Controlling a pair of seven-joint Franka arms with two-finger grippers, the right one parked.
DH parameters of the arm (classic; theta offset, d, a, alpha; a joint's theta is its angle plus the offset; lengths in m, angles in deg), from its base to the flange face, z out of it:
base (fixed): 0 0 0 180
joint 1: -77.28 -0.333 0 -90
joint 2: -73.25 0 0 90
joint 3: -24.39 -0.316 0.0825 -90
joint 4: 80.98 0 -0.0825 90
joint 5: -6.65 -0.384 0 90
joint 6: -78 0 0.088 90
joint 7: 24.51 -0.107 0 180
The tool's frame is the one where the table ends.
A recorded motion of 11 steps. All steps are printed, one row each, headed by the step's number.
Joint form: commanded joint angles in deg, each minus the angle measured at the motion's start. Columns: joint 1, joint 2, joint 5, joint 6, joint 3, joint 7, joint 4.
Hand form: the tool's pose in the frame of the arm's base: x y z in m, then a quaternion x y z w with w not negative. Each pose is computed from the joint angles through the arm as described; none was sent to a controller.
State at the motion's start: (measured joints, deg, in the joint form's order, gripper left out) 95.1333 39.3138 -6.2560 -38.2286 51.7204 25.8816 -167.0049
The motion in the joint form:
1: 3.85 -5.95 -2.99 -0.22 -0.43 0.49 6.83
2: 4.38 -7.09 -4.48 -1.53 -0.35 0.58 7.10
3: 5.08 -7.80 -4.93 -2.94 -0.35 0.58 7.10
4: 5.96 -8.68 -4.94 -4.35 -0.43 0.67 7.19
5: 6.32 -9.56 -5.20 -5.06 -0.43 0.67 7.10
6: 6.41 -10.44 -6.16 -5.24 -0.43 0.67 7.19
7: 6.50 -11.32 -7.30 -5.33 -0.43 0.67 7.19
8: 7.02 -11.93 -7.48 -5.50 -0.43 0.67 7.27
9: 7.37 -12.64 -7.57 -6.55 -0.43 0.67 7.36
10: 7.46 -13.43 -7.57 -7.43 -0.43 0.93 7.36
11: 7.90 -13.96 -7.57 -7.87 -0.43 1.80 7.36
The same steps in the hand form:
1: 0.5429 -0.4830 0.3346 0.99961 0.00933 -0.00707 0.02537
2: 0.5416 -0.4896 0.3254 0.99968 0.00034 0.00140 0.02507
3: 0.5374 -0.4978 0.3192 0.99950 -0.00722 0.00596 0.03014
4: 0.5320 -0.5073 0.3113 0.99921 -0.01301 0.00705 0.03689
5: 0.5290 -0.5113 0.3012 0.99916 -0.01712 0.00472 0.03705
6: 0.5289 -0.5117 0.2915 0.99926 -0.02157 0.00494 0.03139
7: 0.5282 -0.5119 0.2810 0.99933 -0.02715 0.00520 0.02383
8: 0.5237 -0.5166 0.2745 0.99922 -0.03215 0.00266 0.02259
9: 0.5214 -0.5211 0.2683 0.99900 -0.03510 0.00350 0.02758
10: 0.5207 -0.5228 0.2602 0.99896 -0.03332 0.00168 0.03101
11: 0.5165 -0.5271 0.2545 0.99905 -0.02937 -0.00063 0.03224

